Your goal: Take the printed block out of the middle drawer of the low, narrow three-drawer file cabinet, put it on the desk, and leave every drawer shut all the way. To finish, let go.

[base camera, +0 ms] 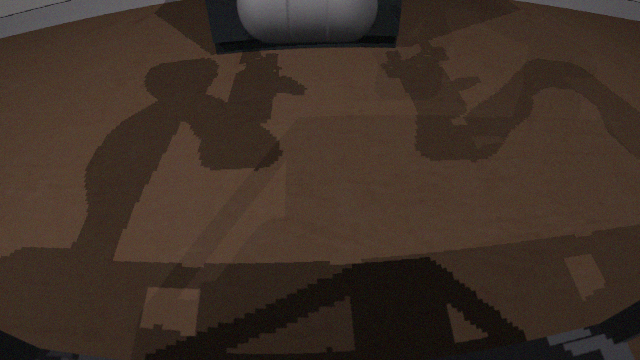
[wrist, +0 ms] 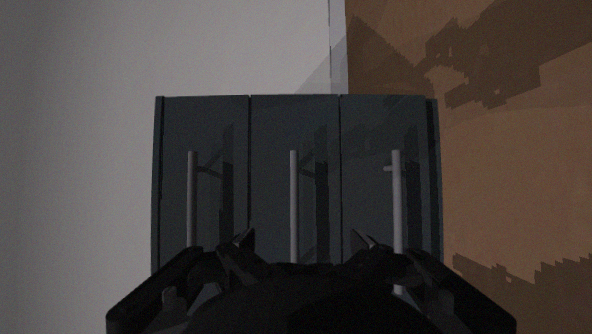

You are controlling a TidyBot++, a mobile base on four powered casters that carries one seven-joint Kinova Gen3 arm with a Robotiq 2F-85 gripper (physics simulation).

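Places are measured from the arm's base along level axes (x ahead, y left, z up), in metres.
Pixels of known places: gripper, fingertip midpoint: point(wrist: 302, 239).
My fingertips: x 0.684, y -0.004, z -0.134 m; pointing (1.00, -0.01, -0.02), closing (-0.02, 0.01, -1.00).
Ahead of a thing's pixels: the offset from my fingertips to its top centre. "spot": to the spot under its first point. Level surfaces: height alone.
The dark file cabinet point(base camera: 387, 22) point(wrist: 170, 120) shows turned on its side in the wrist view, with three drawer fronts that look flush and shut. The middle drawer point(wrist: 270, 130) has a grey vertical-looking bar handle @(spot: 0.096 m ahead, 0.021 m right, 0.010 m up) point(wrist: 293, 200). My gripper point(wrist: 302, 239) is open and empty in front of the cabinet. Its fingertips appear on either side of the middle handle, lined up across the bar; the distance to it is hard to tell. The fingers hide the handle's lower end in the wrist view. The printed block and the desk do not show in either view.
The top drawer's handle @(spot: 0.098 m ahead, 0.021 m right, 0.159 m up) point(wrist: 192, 200) is on the left and the bottom drawer's handle @(spot: 0.098 m ahead, 0.019 m right, 0.142 m down) point(wrist: 396, 200) on the right in the wrist view. A pale wall point(wrist: 75, 125) stands behind the cabinet. A white arm part point(base camera: 307, 20) hides much of the cabinet over the brown floor @(0.263 m down) point(base camera: 350, 200).
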